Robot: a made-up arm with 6 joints. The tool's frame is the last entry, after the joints.
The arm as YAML. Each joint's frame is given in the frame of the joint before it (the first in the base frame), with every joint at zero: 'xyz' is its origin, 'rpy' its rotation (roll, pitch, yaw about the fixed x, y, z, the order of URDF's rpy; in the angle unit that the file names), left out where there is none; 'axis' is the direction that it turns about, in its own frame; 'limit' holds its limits. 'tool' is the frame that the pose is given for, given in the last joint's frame.
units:
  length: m
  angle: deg
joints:
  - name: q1
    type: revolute
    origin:
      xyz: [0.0, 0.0, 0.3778]
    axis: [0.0, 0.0, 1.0]
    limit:
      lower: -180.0
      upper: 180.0
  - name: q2
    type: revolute
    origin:
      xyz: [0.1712, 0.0, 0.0]
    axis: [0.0, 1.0, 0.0]
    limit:
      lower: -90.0
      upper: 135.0
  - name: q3
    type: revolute
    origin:
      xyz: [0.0, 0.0, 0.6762]
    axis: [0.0, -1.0, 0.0]
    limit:
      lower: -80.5
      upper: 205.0
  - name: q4
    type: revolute
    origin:
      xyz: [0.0, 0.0, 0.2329]
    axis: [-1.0, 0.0, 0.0]
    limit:
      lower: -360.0
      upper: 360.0
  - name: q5
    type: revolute
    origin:
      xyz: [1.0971, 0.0, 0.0]
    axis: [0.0, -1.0, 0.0]
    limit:
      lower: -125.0
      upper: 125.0
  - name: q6
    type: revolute
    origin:
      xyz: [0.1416, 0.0, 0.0]
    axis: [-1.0, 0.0, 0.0]
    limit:
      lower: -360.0
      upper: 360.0
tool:
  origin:
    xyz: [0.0, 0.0, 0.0]
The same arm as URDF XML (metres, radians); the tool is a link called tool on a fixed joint. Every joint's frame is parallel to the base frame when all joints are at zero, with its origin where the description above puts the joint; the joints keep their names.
<robot name="arm">
  <link name="base"/>
  <link name="link1"/>
  <link name="link2"/>
  <link name="link3"/>
  <link name="link4"/>
  <link name="link5"/>
  <link name="link6"/>
  <link name="tool"/>
  <joint name="q1" type="revolute">
    <parent link="base"/>
    <child link="link1"/>
    <origin xyz="0 0 0.3778"/>
    <axis xyz="0 0 1"/>
    <limit lower="-3.1416" upper="3.1416"/>
  </joint>
  <joint name="q2" type="revolute">
    <parent link="link1"/>
    <child link="link2"/>
    <origin xyz="0.1712 0 0"/>
    <axis xyz="0 1 0"/>
    <limit lower="-1.5708" upper="2.3562"/>
  </joint>
  <joint name="q3" type="revolute">
    <parent link="link2"/>
    <child link="link3"/>
    <origin xyz="0 0 0.6762"/>
    <axis xyz="0 -1 0"/>
    <limit lower="-1.405" upper="3.5779"/>
  </joint>
  <joint name="q4" type="revolute">
    <parent link="link3"/>
    <child link="link4"/>
    <origin xyz="0 0 0.2329"/>
    <axis xyz="-1 0 0"/>
    <limit lower="-6.2832" upper="6.2832"/>
  </joint>
  <joint name="q5" type="revolute">
    <parent link="link4"/>
    <child link="link5"/>
    <origin xyz="1.0971 0 0"/>
    <axis xyz="0 -1 0"/>
    <limit lower="-2.1817" upper="2.1817"/>
  </joint>
  <joint name="q6" type="revolute">
    <parent link="link5"/>
    <child link="link6"/>
    <origin xyz="0.1416 0 0"/>
    <axis xyz="-1 0 0"/>
    <limit lower="-6.2832" upper="6.2832"/>
  </joint>
  <joint name="tool_fixed" type="fixed">
    <parent link="link6"/>
    <child link="tool"/>
    <origin xyz="0 0 0"/>
  </joint>
</robot>

